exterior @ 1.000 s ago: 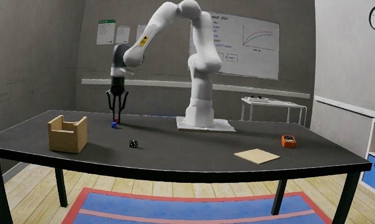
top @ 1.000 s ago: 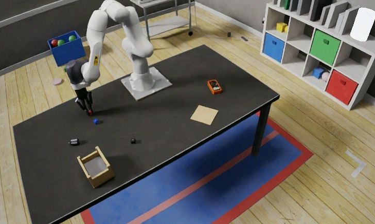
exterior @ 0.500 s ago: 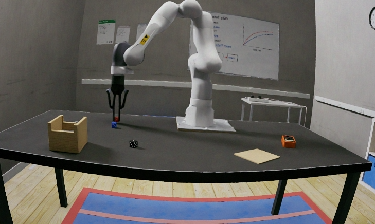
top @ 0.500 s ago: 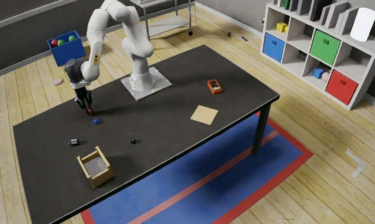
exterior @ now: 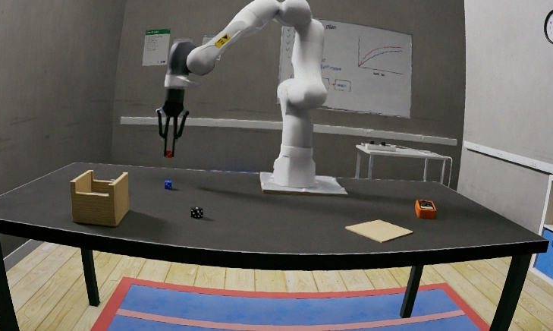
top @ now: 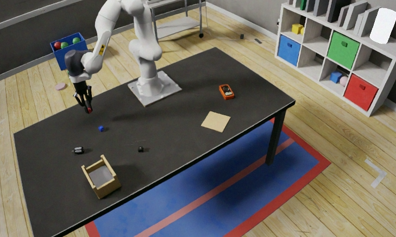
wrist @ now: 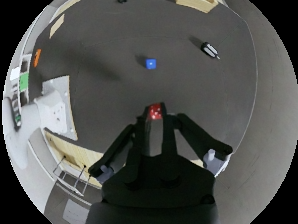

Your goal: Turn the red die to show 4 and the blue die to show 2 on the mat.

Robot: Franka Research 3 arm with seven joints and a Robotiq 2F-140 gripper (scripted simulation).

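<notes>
Now: hand 11 cm short of the blue die, 2 cm to the right of it and 12 cm above it. Also, from my hand: dark object: 20 cm ahead, 17 cm to the right, 11 cm below; then black die: 41 cm ahead, 18 cm to the left, 12 cm below; then red die: 2 cm below.
</notes>
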